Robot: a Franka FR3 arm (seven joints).
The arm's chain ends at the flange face. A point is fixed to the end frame.
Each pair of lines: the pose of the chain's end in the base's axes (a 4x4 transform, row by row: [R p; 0 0 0 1], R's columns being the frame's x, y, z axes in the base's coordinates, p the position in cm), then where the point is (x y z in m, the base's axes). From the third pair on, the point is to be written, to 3 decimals.
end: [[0.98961, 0.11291, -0.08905, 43.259], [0.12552, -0.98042, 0.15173, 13.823], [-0.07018, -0.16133, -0.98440, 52.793], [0, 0, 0, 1]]
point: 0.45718 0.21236 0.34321
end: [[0.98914, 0.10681, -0.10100, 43.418], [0.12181, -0.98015, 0.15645, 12.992], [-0.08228, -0.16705, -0.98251, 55.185], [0, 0, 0, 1]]
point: 0.45671 0.20477 0.36715
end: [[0.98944, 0.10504, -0.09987, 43.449], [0.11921, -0.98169, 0.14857, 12.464], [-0.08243, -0.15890, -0.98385, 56.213], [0, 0, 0, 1]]
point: 0.457 0.198 0.377
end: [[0.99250, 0.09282, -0.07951, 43.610], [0.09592, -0.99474, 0.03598, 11.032], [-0.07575, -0.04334, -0.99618, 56.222], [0, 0, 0, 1]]
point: 0.463 0.162 0.370
